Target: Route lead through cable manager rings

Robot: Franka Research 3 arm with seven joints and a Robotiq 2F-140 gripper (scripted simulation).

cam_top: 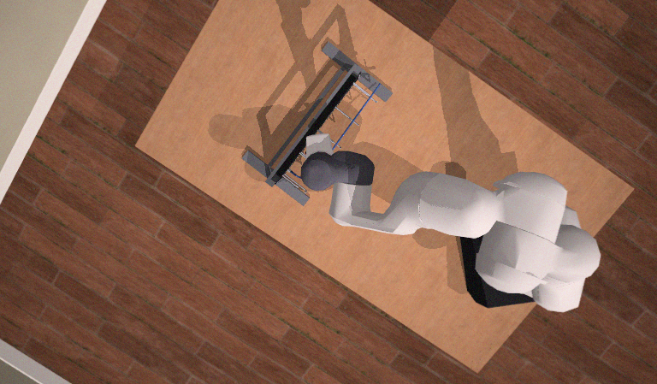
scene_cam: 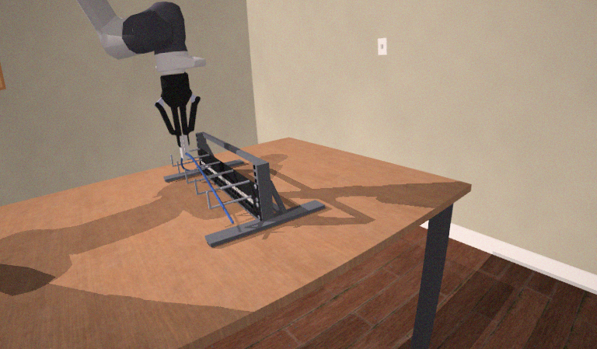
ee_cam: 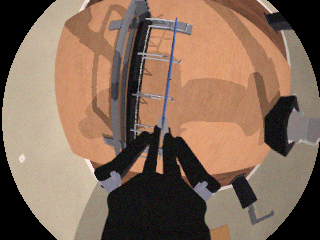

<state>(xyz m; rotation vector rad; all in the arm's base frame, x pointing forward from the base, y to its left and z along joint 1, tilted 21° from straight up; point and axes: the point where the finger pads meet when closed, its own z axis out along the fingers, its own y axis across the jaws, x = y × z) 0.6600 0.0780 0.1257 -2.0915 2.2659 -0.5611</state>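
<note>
Now: hand 9 cm short of the dark rack, 6 cm to the left of it and 8 cm above it.
</note>
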